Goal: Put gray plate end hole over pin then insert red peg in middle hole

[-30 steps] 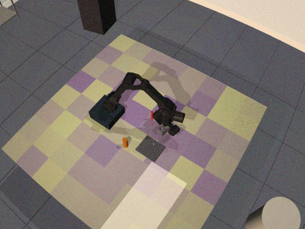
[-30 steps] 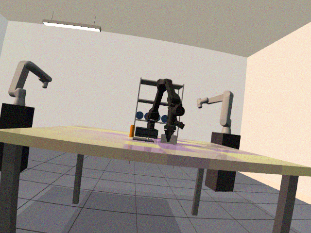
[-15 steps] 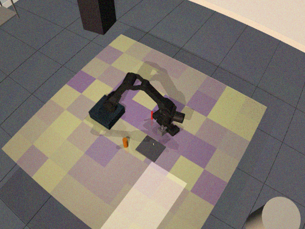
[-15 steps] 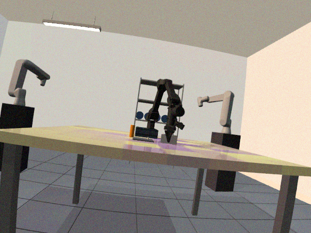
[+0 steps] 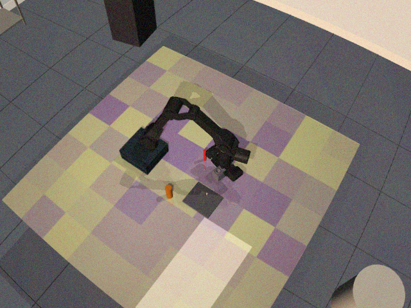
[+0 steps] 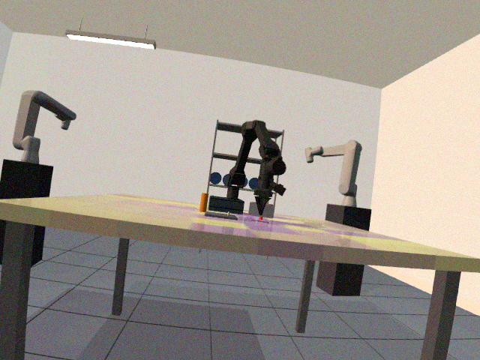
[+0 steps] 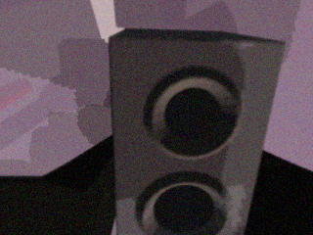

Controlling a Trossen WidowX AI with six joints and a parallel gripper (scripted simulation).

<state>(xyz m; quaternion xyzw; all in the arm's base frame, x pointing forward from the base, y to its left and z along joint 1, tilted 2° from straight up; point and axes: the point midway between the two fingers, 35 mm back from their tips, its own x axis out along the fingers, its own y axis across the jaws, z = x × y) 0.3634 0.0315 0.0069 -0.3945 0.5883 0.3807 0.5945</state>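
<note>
Right now my gripper tip is 14 cm to the left of the dark flat base, 2 cm past it and 2 cm above it. The rest, counted from my gripper tip: gray plate: 3 cm above; orange cylinder: 20 cm to the right, 17 cm behind, 1 cm above; red peg: 11 cm behind, 4 cm to the left, 1 cm above.
</note>
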